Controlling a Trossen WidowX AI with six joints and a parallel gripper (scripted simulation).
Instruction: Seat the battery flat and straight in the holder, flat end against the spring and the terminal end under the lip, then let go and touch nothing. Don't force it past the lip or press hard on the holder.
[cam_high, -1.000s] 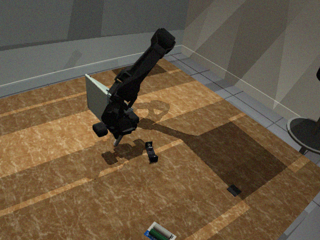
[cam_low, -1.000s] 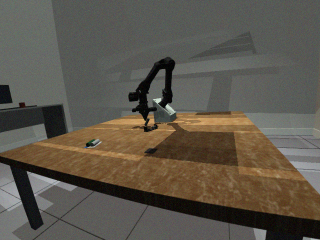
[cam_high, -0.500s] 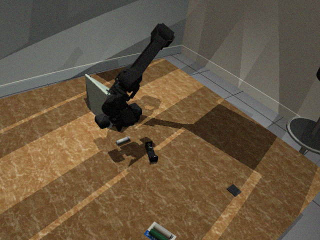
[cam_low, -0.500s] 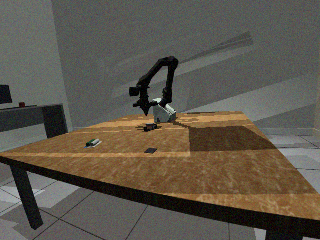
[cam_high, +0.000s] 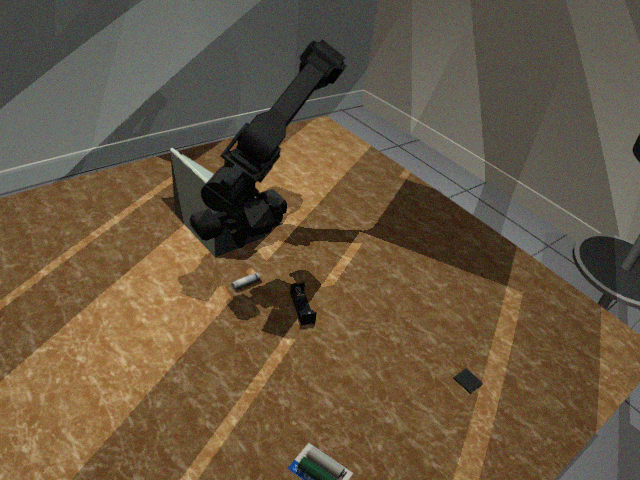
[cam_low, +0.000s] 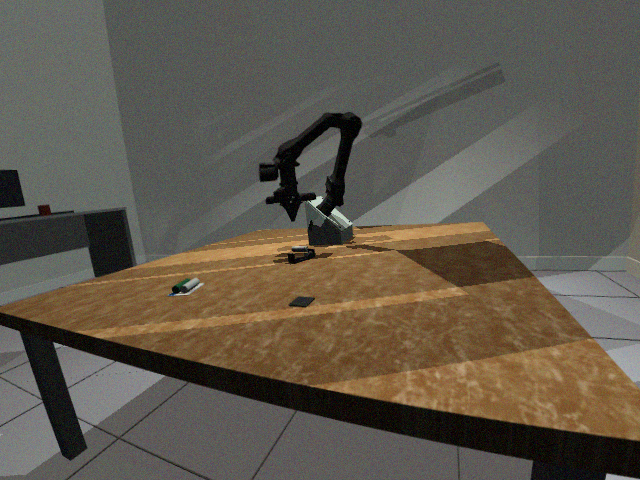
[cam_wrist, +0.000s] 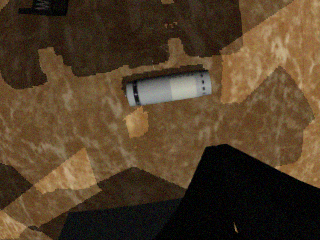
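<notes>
The grey battery is 20 mm to the left of my gripper tip and 110 mm below it.
</notes>
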